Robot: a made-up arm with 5 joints.
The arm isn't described. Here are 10 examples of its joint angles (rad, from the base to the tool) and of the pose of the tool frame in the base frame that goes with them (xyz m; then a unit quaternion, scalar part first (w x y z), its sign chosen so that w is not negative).
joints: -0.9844 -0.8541 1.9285 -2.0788 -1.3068
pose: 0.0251 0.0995 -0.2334 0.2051 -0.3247 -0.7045 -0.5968
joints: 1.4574 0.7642 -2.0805 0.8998 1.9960
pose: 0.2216 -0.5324 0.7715 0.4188 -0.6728 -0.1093 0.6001
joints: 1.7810 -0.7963 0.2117 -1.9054 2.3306
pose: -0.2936 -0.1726 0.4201 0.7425 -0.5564 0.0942 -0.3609
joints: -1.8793 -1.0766 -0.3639 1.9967 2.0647
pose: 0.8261 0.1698 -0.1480 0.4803 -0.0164 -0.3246 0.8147
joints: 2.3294 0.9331 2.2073 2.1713 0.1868
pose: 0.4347 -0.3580 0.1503 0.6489 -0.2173 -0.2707 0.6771
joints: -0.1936 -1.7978 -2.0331 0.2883 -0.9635
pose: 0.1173 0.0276 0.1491 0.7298 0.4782 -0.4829 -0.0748
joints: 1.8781 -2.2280 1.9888 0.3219 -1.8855
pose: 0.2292 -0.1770 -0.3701 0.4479 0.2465 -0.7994 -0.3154
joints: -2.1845 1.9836 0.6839 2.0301 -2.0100
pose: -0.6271 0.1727 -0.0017 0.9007 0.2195 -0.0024 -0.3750
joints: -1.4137 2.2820 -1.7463 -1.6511 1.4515
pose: -0.0687 0.2862 0.7269 0.6466 -0.6689 0.3181 0.1822
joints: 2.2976 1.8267 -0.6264 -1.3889 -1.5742
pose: 0.1500 -0.2182 -0.4387 0.3200 0.3358 0.2328 0.8548
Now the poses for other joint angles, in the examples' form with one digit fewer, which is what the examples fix.
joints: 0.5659 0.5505 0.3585 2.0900 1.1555
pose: 0.131 0.488 0.230 0.146 0.473 -0.271 0.826
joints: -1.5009 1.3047 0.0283 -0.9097 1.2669
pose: 0.061 -0.082 0.309 0.648 -0.453 -0.322 0.521
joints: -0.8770 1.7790 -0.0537 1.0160 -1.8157
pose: -0.161 0.681 0.222 0.234 0.730 -0.394 -0.506
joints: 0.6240 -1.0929 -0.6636 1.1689 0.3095
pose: 0.304 -0.152 0.072 0.801 0.408 -0.420 -0.121
